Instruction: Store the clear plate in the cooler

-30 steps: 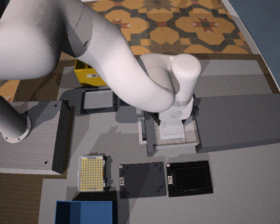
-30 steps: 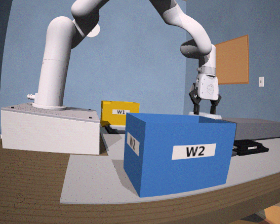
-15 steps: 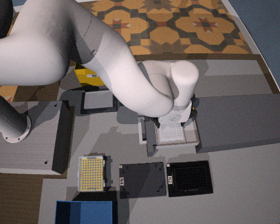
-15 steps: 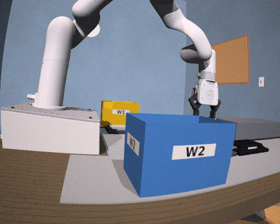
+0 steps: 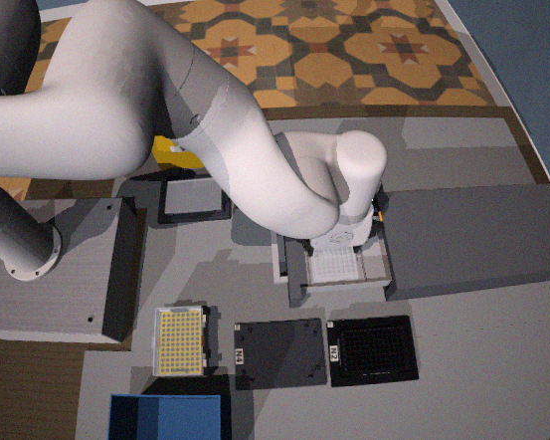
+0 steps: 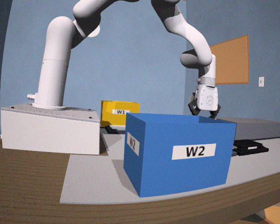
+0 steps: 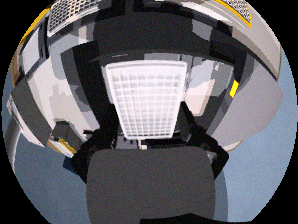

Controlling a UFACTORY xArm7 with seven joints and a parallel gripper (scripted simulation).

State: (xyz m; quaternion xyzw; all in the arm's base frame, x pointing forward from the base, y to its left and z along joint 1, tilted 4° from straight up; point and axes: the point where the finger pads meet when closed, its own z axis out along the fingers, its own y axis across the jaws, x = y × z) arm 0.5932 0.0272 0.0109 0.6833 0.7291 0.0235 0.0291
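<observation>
Right now my hand is 4 cm short of the cooler drawer and 4 cm above it. From my hand the other things lie so: yellow tip box: 19 cm to the left, 5 cm ahead, 1 cm below; clear plate: 1 cm below; grey cooler CD: 17 cm ahead, 3 cm below, 1 cm to the left.
</observation>
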